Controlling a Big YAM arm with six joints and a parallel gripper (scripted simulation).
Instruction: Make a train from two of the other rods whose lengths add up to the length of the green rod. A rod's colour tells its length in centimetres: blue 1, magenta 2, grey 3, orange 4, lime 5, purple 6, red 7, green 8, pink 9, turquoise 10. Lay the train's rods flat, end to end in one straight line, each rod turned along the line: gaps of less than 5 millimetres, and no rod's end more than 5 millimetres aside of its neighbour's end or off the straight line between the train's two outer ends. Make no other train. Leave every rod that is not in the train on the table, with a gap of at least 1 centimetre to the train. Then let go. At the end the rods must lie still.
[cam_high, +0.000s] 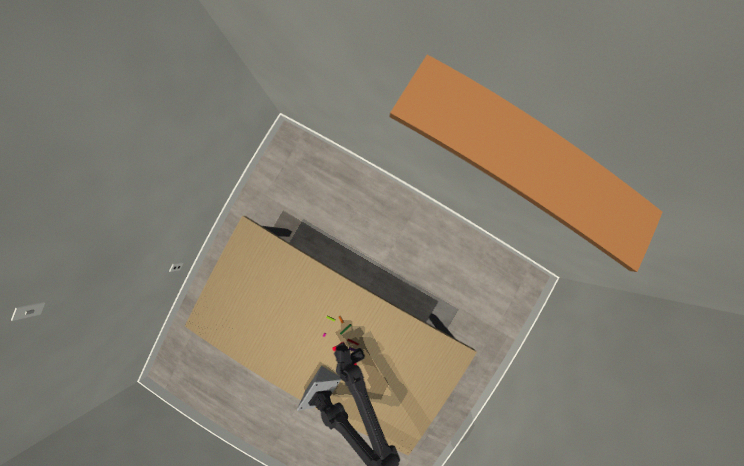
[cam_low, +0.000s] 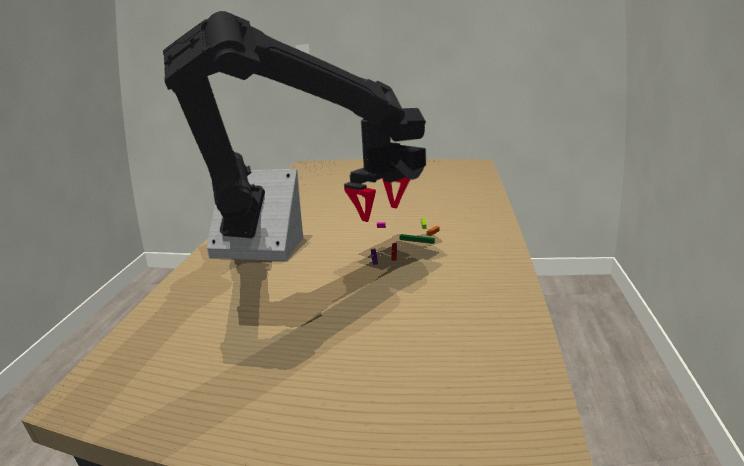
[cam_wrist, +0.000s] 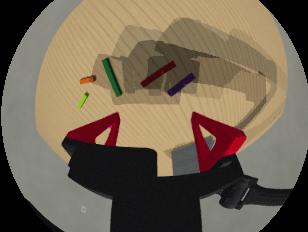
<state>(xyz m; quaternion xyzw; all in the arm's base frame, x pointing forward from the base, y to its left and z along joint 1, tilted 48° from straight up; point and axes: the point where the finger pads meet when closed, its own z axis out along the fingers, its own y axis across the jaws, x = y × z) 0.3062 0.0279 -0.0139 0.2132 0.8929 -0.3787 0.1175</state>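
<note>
Right now my hand is 80 mm above the purple rod, 50 mm to the left of it and 10 mm past it. The rest, counted from my hand: red rod (80 mm below, 30 mm ahead, 20 mm to the right); then magenta rod (140 mm to the left, 80 mm below, 30 mm behind); then green rod (80 mm below, 70 mm ahead, 60 mm to the left).
</note>
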